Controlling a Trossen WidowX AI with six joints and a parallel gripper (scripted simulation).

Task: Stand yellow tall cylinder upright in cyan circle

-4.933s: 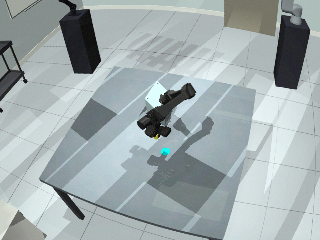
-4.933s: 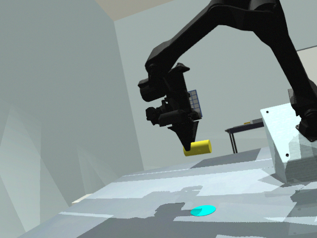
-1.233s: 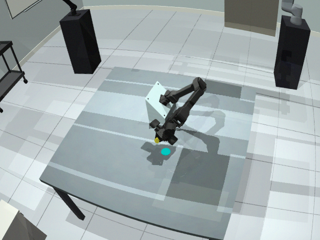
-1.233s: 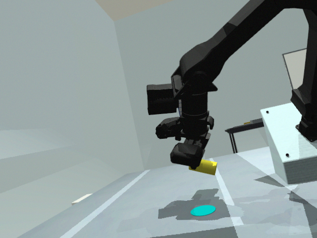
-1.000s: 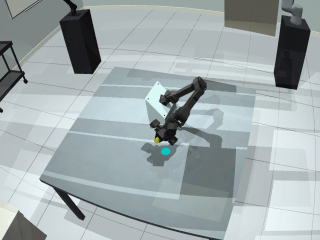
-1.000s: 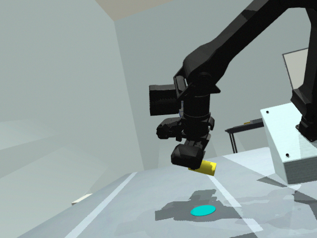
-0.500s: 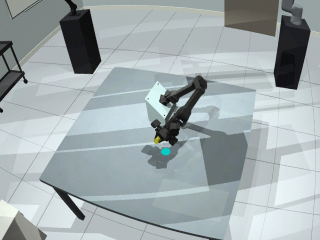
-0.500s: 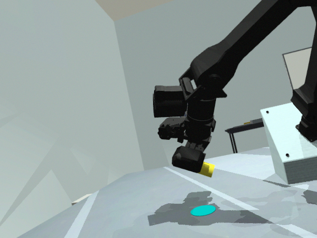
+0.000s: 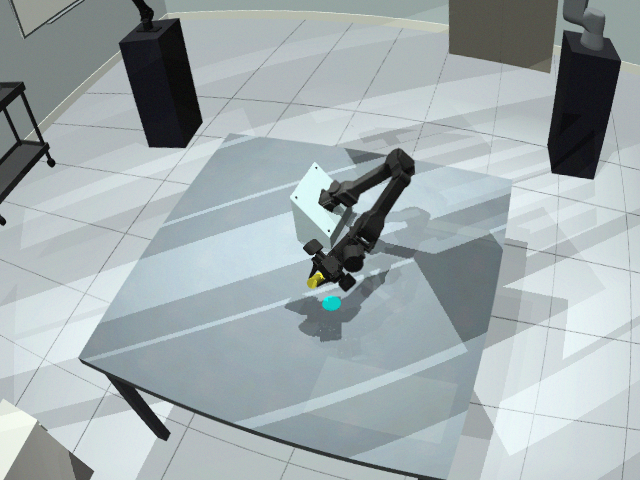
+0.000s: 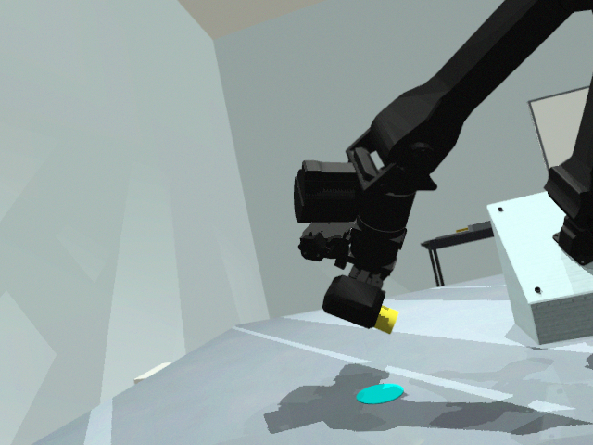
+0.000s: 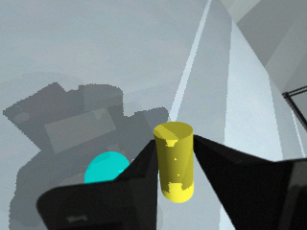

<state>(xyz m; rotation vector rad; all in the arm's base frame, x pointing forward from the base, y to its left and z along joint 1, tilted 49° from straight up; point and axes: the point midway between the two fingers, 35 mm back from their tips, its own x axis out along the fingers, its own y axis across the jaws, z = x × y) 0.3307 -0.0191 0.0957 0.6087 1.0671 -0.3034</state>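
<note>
The cyan circle is 50 mm to the left of my gripper tip and 100 mm below it. From my gripper tip the other things lie so: yellow tall cylinder (20 mm behind, 10 mm below).
</note>
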